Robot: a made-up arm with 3 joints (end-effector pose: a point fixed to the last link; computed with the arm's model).
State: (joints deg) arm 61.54 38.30 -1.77
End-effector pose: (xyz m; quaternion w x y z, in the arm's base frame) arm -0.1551 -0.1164 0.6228 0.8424 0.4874 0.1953 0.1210
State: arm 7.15 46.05 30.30
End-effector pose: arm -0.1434 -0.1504 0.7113 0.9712 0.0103 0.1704 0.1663
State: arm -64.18 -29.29 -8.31
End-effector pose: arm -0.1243 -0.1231 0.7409 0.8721 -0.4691 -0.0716 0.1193
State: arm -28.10 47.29 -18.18
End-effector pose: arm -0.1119 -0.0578 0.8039 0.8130 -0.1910 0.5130 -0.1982
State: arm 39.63 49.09 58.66
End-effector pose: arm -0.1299 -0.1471 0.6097 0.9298 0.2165 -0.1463 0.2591
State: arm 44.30 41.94 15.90
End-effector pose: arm -0.1537 -0.1341 0.6384 0.9249 0.3291 0.1306 0.1389
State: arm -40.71 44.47 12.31
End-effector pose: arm -0.1247 -0.0694 0.8024 0.8614 -0.3456 0.3721 -0.0108
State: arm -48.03 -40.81 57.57
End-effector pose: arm -0.0481 -0.1790 0.7228 0.5769 -0.4828 -0.4845 0.4465
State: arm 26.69 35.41 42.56
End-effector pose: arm -0.1430 -0.1463 0.6349 0.9706 0.1247 -0.0764 0.1911
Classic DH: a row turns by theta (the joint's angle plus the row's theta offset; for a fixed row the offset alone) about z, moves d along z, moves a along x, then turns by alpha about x. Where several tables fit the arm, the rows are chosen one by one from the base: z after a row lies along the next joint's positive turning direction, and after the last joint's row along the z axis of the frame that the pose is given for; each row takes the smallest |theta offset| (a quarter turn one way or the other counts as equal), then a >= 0, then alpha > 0; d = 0 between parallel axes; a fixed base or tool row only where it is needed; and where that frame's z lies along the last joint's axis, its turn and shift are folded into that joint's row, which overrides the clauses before.
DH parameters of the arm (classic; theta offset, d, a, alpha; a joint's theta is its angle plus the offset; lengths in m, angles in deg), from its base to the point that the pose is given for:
base (fixed): 77.89 0.675 -0.0451 94.83
joint 1: 88.96 -0.0315 0.0134 102.07
joint 2: 45.59 -0.0488 -0.0357 140.17
joint 3: -47 0.084 -0.0614 -60.37
tool (fixed): 27.94 -0.0448 0 0

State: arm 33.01 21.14 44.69
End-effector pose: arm -0.1362 -0.1276 0.5986 0.9538 0.1381 -0.2259 0.1420
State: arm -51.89 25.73 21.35
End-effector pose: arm -0.1322 -0.0854 0.7891 0.8560 -0.4629 0.2059 0.1026
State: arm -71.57 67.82 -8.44
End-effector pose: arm -0.0644 0.0478 0.8014 0.5770 -0.4853 0.5603 -0.3431
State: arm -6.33 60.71 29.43
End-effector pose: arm -0.1257 -0.1377 0.7663 0.9259 -0.0756 0.3393 0.1479
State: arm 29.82 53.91 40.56
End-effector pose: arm -0.1403 -0.1587 0.6585 0.9514 0.1857 0.0769 0.2333
